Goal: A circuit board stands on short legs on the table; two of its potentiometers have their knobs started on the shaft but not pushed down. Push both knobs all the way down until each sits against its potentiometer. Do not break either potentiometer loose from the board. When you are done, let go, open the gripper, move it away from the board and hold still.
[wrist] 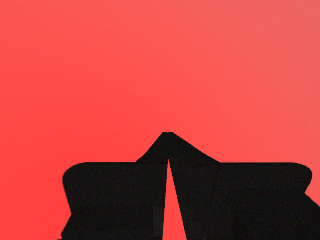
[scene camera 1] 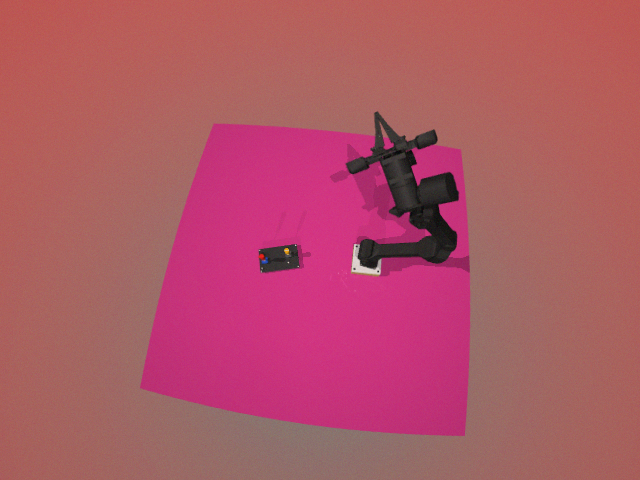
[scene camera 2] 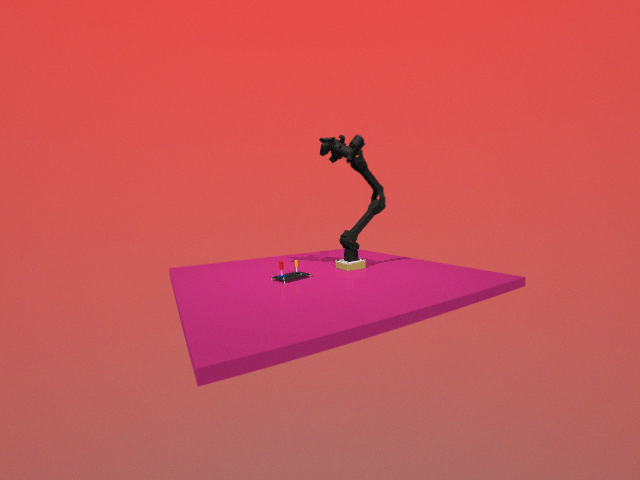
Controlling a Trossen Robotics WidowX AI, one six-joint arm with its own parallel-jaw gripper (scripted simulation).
Path:
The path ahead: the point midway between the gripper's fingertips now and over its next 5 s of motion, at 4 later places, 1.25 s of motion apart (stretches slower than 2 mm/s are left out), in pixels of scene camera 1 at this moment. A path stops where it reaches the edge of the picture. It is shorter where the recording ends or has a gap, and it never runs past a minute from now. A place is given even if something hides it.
The gripper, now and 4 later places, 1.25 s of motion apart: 375, 112; 278, 150; 256, 203; 280, 242; 286, 249

